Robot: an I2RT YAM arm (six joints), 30 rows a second.
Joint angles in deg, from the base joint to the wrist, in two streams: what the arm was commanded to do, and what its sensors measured. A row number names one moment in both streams.
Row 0, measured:
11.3 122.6 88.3 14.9 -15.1 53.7
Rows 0 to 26, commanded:
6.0 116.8 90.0 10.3 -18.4 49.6
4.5 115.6 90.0 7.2 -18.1 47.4
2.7 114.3 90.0 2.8 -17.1 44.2
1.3 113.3 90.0 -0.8 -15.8 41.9
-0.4 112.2 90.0 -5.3 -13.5 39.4
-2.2 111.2 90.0 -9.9 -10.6 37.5
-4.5 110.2 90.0 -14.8 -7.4 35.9
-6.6 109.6 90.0 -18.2 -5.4 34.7
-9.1 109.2 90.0 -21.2 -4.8 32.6
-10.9 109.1 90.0 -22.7 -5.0 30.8
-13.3 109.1 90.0 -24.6 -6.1 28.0
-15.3 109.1 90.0 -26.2 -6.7 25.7
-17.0 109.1 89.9 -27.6 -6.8 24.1
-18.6 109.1 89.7 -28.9 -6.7 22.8
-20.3 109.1 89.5 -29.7 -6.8 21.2
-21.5 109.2 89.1 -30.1 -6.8 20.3
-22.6 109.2 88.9 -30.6 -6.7 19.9
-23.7 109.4 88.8 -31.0 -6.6 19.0
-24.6 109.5 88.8 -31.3 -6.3 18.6
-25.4 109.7 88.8 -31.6 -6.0 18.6
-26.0 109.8 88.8 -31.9 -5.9 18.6
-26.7 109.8 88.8 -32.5 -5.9 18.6
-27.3 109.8 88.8 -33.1 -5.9 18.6
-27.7 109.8 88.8 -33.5 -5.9 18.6
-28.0 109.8 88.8 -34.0 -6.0 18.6
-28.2 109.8 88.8 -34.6 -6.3 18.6
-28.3 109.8 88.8 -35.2 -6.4 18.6
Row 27, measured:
-27.6 110.4 89.0 -34.4 -6.2 20.1
